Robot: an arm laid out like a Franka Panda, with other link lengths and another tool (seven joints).
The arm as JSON. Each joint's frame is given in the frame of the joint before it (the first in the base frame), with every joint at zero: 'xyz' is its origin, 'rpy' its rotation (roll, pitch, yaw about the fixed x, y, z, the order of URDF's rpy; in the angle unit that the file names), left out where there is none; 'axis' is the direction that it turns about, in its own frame. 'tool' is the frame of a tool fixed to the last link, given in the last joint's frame.
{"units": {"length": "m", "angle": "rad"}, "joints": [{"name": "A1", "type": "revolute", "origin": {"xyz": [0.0, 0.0, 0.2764]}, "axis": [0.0, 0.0, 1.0]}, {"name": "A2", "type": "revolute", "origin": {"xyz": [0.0, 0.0, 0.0], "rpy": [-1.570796, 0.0, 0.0]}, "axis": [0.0, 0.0, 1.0]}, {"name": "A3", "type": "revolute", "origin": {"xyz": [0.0, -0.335, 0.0], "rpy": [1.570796, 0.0, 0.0]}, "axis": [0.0, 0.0, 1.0]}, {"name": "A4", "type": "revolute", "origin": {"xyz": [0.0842, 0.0, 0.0], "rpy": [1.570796, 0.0, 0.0]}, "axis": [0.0, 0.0, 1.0]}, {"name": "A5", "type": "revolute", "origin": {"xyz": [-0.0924, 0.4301, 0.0], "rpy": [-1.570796, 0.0, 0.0]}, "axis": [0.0, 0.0, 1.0]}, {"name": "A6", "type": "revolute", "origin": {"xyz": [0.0, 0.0, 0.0], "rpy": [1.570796, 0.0, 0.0]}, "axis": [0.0, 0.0, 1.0]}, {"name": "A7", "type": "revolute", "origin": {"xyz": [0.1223, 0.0, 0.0], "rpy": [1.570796, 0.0, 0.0]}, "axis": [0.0, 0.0, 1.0]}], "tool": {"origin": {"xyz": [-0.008, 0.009, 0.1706], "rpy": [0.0, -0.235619, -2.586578]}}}
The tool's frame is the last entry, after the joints.
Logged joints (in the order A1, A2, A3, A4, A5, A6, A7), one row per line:
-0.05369, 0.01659, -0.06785, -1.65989, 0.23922, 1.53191, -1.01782
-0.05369, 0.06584, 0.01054, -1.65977, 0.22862, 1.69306, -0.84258
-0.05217, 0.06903, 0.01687, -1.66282, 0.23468, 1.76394, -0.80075
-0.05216, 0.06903, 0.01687, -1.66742, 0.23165, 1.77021, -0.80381
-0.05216, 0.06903, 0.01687, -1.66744, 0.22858, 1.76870, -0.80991
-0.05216, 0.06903, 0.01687, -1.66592, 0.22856, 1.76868, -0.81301
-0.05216, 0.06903, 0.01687, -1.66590, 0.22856, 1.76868, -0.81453
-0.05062, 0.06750, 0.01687, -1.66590, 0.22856, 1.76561, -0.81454
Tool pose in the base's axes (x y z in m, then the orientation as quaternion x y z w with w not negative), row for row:
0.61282, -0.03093, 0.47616, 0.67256, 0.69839, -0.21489, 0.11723
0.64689, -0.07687, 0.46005, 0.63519, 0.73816, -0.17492, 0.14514
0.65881, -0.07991, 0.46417, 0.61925, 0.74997, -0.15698, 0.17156
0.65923, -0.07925, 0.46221, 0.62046, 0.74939, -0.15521, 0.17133
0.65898, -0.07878, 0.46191, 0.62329, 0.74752, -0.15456, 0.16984
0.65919, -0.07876, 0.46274, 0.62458, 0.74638, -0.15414, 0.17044
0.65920, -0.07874, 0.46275, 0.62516, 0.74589, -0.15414, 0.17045
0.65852, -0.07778, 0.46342, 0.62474, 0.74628, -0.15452, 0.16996
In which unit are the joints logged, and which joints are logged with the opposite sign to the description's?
The joints are logged in radians. Opposite sign: A3, A5, A7.
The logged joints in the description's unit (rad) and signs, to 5 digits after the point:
-0.05369, 0.01659, 0.06785, -1.65989, -0.23922, 1.53191, 1.01782
-0.05369, 0.06584, -0.01054, -1.65977, -0.22862, 1.69306, 0.84258
-0.05217, 0.06903, -0.01687, -1.66282, -0.23468, 1.76394, 0.80075
-0.05216, 0.06903, -0.01687, -1.66742, -0.23165, 1.77021, 0.80381
-0.05216, 0.06903, -0.01687, -1.66744, -0.22858, 1.76870, 0.80991
-0.05216, 0.06903, -0.01687, -1.66592, -0.22856, 1.76868, 0.81301
-0.05216, 0.06903, -0.01687, -1.66590, -0.22856, 1.76868, 0.81453
-0.05062, 0.06750, -0.01687, -1.66590, -0.22856, 1.76561, 0.81454

